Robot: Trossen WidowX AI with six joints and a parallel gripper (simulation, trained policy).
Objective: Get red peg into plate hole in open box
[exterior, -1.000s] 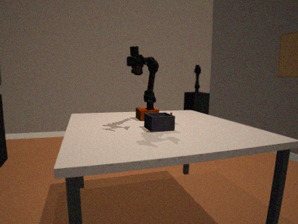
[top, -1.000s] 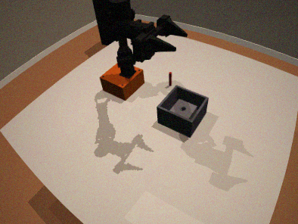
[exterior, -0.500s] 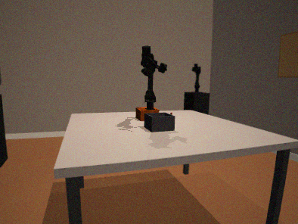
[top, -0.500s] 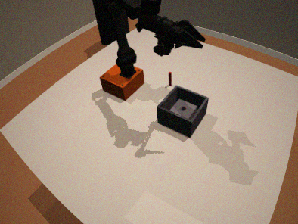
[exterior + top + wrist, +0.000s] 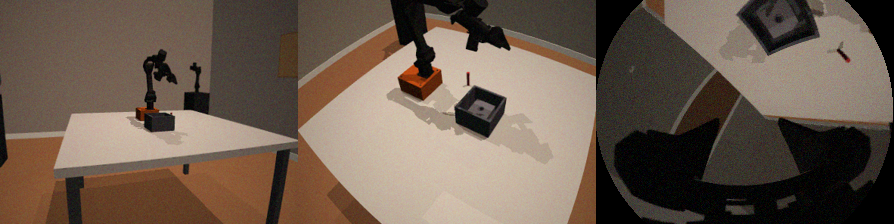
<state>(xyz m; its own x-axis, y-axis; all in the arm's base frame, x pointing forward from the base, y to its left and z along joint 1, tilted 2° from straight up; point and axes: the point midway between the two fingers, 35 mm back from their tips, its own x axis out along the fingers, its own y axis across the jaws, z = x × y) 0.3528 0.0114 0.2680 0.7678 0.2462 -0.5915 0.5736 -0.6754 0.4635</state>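
Now: the red peg 21 cm behind my gripper tip, 9 cm to the left of it and 28 cm below it. Round my gripper tip: grey plate 5 cm behind, 8 cm to the right, 28 cm below; then dark box 5 cm behind, 8 cm to the right, 30 cm below.
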